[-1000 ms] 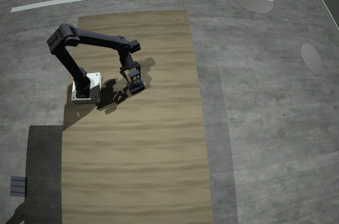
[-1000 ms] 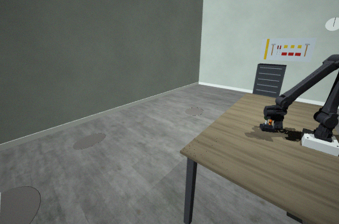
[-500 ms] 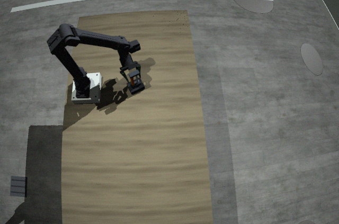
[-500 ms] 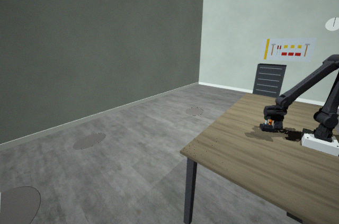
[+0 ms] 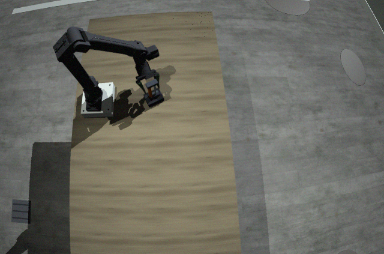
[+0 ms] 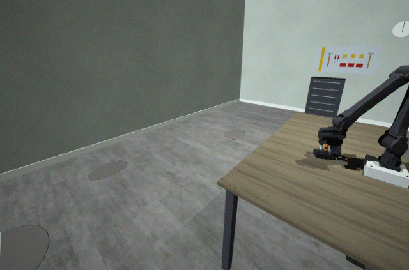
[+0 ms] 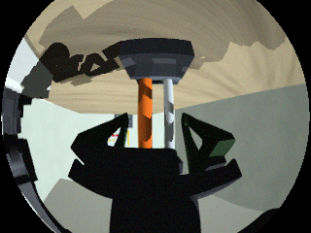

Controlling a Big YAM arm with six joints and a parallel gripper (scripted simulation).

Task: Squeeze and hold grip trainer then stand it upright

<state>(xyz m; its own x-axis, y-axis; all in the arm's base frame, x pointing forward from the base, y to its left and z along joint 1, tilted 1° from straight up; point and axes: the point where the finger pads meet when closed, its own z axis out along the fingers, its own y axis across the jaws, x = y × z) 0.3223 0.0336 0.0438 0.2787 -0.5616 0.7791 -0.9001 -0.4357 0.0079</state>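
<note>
The thin bar is 2 cm ahead of my hand and 1 cm to the left of it.
</note>
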